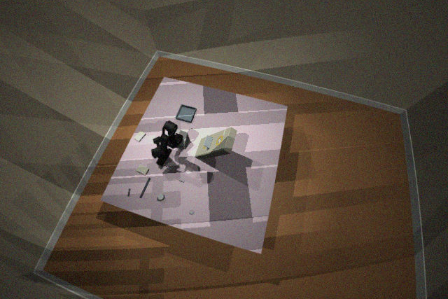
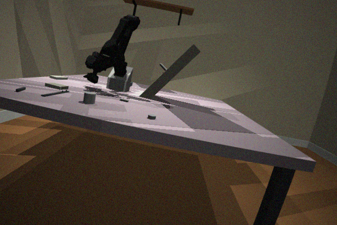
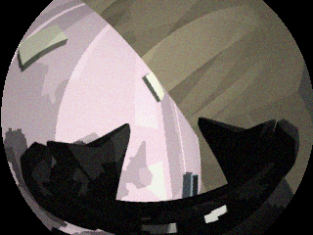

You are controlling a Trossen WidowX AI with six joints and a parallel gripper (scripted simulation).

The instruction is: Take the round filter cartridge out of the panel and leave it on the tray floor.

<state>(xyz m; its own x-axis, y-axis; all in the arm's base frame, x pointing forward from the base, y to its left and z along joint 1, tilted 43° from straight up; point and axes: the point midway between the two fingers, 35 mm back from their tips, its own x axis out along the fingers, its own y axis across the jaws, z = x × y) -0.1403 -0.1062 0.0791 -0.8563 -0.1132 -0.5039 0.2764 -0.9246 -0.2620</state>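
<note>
The round filter cartridge lies 53 cm ahead of my gripper tip, 17 cm to the left of it and 18 cm above it. Round my gripper tip: square grey tray: 8 cm ahead, 40 cm to the left, 8 cm below.
</note>
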